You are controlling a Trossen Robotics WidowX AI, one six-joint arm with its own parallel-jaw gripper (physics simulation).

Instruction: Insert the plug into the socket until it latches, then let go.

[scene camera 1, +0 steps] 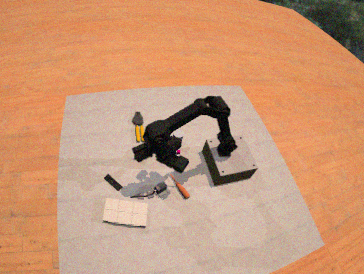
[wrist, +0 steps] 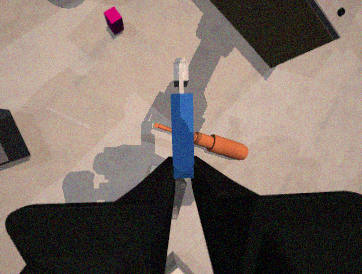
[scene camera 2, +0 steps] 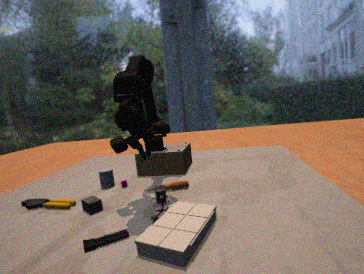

Labels:
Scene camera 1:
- white tiled block
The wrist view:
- gripper
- blue plug: held by the gripper
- orange-handled screwdriver: on the table
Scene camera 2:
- gripper
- white tiled block

